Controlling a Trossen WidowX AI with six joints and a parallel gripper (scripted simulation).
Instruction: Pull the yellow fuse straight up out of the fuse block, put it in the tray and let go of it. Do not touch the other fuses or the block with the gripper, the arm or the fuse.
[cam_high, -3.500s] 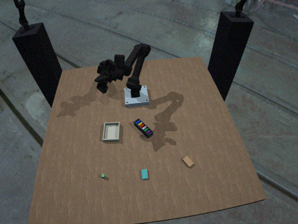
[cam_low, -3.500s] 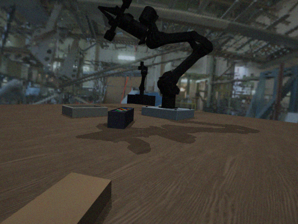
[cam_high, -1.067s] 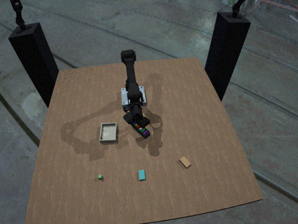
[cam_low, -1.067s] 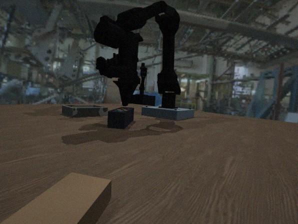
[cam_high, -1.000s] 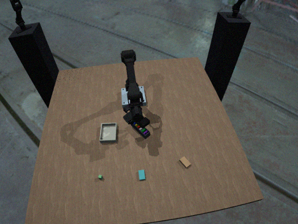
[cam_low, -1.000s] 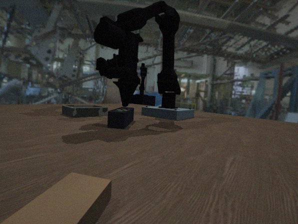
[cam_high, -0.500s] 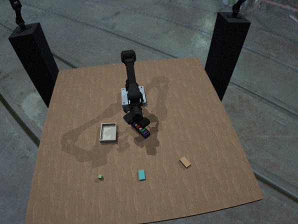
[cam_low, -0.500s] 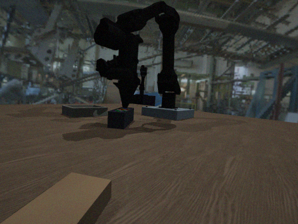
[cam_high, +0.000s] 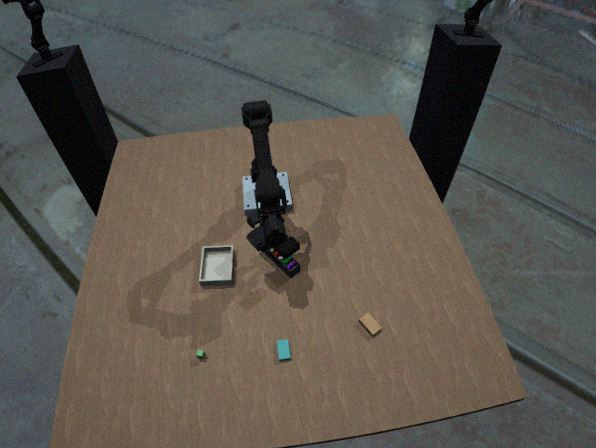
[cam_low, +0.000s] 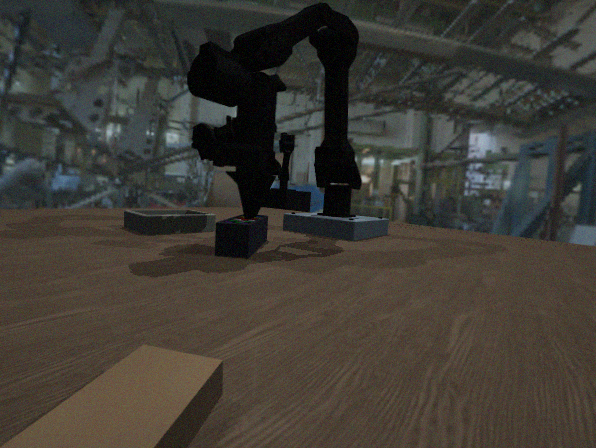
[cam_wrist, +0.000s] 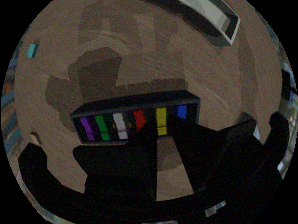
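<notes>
My gripper tip is now 20 mm short of the tray, 190 mm to the left of it and 30 mm above it. Round my gripper tip: yellow fuse (10 mm below).
</notes>
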